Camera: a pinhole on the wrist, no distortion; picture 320 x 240 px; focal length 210.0 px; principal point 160.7 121.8 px. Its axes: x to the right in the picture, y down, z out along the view. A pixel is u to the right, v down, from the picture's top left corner.
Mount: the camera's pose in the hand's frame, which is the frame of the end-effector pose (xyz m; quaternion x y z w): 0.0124 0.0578 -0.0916 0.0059 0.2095 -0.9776 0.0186
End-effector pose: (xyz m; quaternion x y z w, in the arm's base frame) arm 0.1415 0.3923 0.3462 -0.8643 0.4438 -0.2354 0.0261
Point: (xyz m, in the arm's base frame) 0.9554 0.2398 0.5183
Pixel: outside the picture
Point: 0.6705 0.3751 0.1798
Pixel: 92 187
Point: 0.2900 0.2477 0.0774
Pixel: 118 37
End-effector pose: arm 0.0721 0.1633 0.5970 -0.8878 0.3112 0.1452 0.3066
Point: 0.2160 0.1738 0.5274
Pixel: 18 192
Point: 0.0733 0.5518 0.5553
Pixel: 242 167
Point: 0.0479 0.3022 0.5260
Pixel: 212 112
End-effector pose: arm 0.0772 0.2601 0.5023 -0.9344 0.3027 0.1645 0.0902
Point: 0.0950 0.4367 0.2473
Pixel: 161 133
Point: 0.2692 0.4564 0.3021
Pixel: 108 218
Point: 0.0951 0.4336 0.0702
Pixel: 135 101
